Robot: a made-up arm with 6 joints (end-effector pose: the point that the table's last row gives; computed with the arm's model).
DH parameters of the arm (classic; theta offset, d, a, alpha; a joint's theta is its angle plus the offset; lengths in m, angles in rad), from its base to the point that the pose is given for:
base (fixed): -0.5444 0 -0.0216 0
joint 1: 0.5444 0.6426 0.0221 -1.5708
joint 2: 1.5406 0 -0.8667 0
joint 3: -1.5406 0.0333 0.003 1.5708
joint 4: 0 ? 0.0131 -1.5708
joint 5: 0 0.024 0.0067 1.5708
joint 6: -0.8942 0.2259 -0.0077 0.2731
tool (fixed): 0.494 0.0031 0 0
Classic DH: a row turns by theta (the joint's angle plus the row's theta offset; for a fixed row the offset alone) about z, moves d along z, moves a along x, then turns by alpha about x.
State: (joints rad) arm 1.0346 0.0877 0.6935 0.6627 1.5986 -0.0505
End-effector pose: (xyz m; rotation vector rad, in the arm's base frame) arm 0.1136 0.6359 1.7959 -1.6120 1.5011 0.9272
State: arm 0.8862 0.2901 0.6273 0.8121 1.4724 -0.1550
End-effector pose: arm 0.3205 0.7887 1.7330 -1.4775 1.5295 1.0193
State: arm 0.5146 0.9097 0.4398 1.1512 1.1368 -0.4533
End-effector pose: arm 1.0491 0.9012 1.2809 -0.9356 1.6841 1.0746
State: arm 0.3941 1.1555 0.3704 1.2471 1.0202 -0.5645
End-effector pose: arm 1.2807 0.8148 1.0075 -0.7177 1.7640 1.0075
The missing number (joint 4, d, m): 0.5874
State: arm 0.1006 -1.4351 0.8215 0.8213 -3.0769 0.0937
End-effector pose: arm -1.0810 -0.0446 1.0160 -1.3592 1.9368 -0.5584
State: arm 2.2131 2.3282 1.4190 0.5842 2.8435 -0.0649
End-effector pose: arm -0.3497 0.2842 -0.2065 -0.0796 -0.1555 1.2295
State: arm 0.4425 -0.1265 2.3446 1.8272 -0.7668 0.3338
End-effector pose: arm 0.4632 0.1124 1.0344 1.8218 1.4595 0.0797
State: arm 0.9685 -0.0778 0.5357 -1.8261 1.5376 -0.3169
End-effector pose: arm 0.2469 0.0290 2.0475 -0.2528 1.3187 -1.7094
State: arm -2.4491 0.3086 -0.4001 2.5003 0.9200 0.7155
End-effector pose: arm 0.0438 -0.1061 2.1845 0.3152 0.9006 0.1818
